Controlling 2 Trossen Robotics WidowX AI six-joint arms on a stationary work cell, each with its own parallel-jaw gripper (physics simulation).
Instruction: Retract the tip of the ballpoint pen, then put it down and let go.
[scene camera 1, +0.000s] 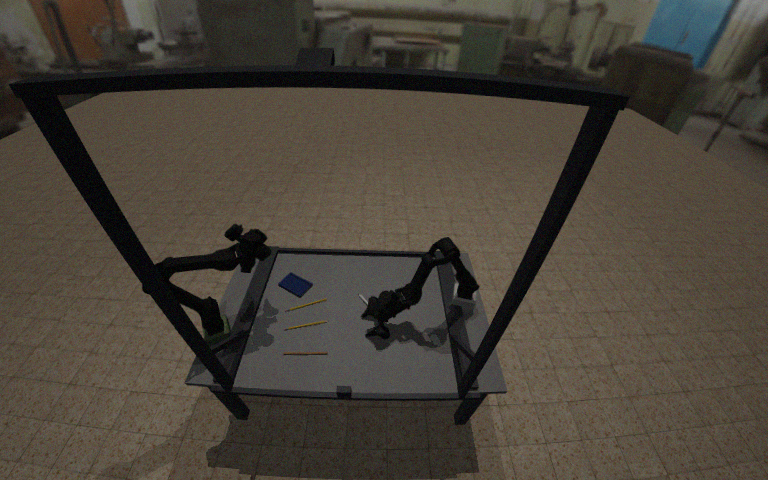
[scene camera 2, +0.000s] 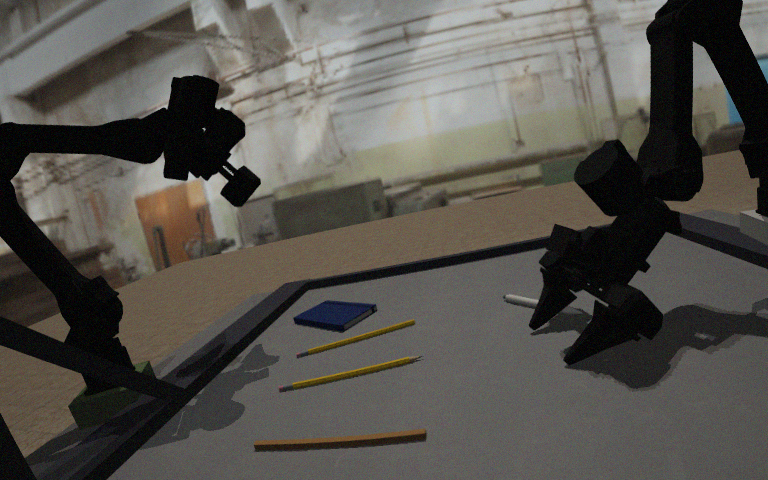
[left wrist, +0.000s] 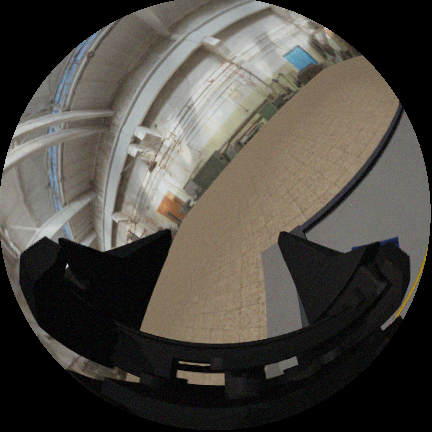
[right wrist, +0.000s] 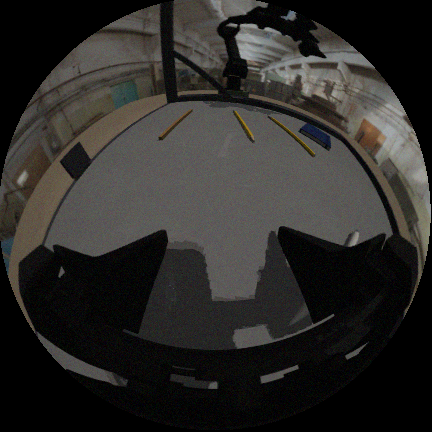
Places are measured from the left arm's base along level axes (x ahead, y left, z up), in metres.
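Where they show: left gripper, between the fingertips: (scene camera 2: 225, 166) (left wrist: 226, 236); right gripper, between the fingertips: (scene camera 1: 363, 326) (scene camera 2: 547, 344) (right wrist: 223, 234); left arm's base, origin of its link: (scene camera 1: 215, 327) (right wrist: 232, 89); right arm's base, origin of its link: (scene camera 1: 465, 293).
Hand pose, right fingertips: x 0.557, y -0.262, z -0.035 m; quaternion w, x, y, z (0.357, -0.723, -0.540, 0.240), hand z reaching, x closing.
Note:
Each offset is from my right fingertips to the centre of the thing.
The ballpoint pen @[dx +0.075, dy +0.091, dz +0.001 m] (scene camera 1: 361, 297) (scene camera 2: 517, 301) (right wrist: 353, 238) is light grey and lies on the table beside my right gripper. Part of it is hidden behind a finger, and its tip cannot be made out. My right gripper (scene camera 1: 366, 323) (scene camera 2: 549, 344) (right wrist: 223, 234) is open and empty, pointing down low over the table, with the pen off to one side of the gap between its fingertips. My left gripper (scene camera 1: 257, 262) (scene camera 2: 205, 189) (left wrist: 226, 236) is open and empty, raised high above the table's far left corner, well away from the pen.
A dark blue notebook @[dx -0.176, dy +0.359, dz +0.001 m] (scene camera 1: 295, 284) (scene camera 2: 335, 315) (right wrist: 315, 135), two yellow pencils @[dx -0.173, dy +0.223, dz -0.001 m] (scene camera 1: 306, 305) @[dx -0.211, dy +0.122, dz -0.001 m] (scene camera 1: 306, 325) (scene camera 2: 356, 338) (scene camera 2: 351, 373) and an orange-brown stick @[dx -0.261, dy +0.001, dz -0.001 m] (scene camera 1: 305, 353) (scene camera 2: 339, 439) (right wrist: 175, 124) lie on the left half of the table. A dark frame (scene camera 1: 317, 77) stands around it.

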